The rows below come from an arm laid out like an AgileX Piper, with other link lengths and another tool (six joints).
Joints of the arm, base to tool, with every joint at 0 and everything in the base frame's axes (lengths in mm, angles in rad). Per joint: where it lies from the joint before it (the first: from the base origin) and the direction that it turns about. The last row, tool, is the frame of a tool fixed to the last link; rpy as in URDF.
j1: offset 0 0 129.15 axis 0 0 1
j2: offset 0 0 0 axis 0 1 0
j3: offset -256.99 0 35.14 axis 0 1 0
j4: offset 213.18 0 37.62 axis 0.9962 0 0.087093
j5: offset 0 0 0 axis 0 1 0
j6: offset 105.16 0 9.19 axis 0.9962 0 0.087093
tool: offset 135.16 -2 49.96 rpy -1.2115 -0.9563 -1.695
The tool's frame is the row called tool.
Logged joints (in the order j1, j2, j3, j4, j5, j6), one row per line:
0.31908, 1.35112, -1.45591, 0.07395, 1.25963, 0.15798
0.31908, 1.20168, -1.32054, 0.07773, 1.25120, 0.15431
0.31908, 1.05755, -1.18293, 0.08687, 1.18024, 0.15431
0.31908, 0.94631, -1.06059, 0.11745, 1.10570, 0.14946
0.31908, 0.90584, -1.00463, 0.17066, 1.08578, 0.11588
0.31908, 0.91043, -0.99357, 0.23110, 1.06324, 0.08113
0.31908, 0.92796, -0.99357, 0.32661, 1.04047, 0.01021
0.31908, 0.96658, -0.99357, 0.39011, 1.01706, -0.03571
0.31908, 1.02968, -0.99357, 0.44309, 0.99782, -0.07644
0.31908, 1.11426, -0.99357, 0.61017, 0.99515, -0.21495
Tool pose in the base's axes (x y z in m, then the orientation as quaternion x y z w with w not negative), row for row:
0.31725, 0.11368, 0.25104, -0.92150, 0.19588, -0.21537, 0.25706
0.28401, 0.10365, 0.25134, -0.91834, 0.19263, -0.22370, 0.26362
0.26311, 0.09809, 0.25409, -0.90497, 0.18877, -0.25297, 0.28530
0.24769, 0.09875, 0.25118, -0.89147, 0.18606, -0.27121, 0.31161
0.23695, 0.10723, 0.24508, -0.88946, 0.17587, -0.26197, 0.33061
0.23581, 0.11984, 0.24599, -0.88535, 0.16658, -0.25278, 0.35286
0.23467, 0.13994, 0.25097, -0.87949, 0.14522, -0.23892, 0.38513
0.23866, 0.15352, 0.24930, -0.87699, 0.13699, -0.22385, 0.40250
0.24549, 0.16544, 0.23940, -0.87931, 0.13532, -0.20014, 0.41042
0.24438, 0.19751, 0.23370, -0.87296, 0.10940, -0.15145, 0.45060
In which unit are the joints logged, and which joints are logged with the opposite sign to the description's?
The joints are logged in radians. Opposite sign: none.
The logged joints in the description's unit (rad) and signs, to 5 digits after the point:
0.31908, 1.35112, -1.45591, 0.07395, 1.25963, 0.15798
0.31908, 1.20168, -1.32054, 0.07773, 1.25120, 0.15431
0.31908, 1.05755, -1.18293, 0.08687, 1.18024, 0.15431
0.31908, 0.94631, -1.06059, 0.11745, 1.10570, 0.14946
0.31908, 0.90584, -1.00463, 0.17066, 1.08578, 0.11588
0.31908, 0.91043, -0.99357, 0.23110, 1.06324, 0.08113
0.31908, 0.92796, -0.99357, 0.32661, 1.04047, 0.01021
0.31908, 0.96658, -0.99357, 0.39011, 1.01706, -0.03571
0.31908, 1.02968, -0.99357, 0.44309, 0.99782, -0.07644
0.31908, 1.11426, -0.99357, 0.61017, 0.99515, -0.21495

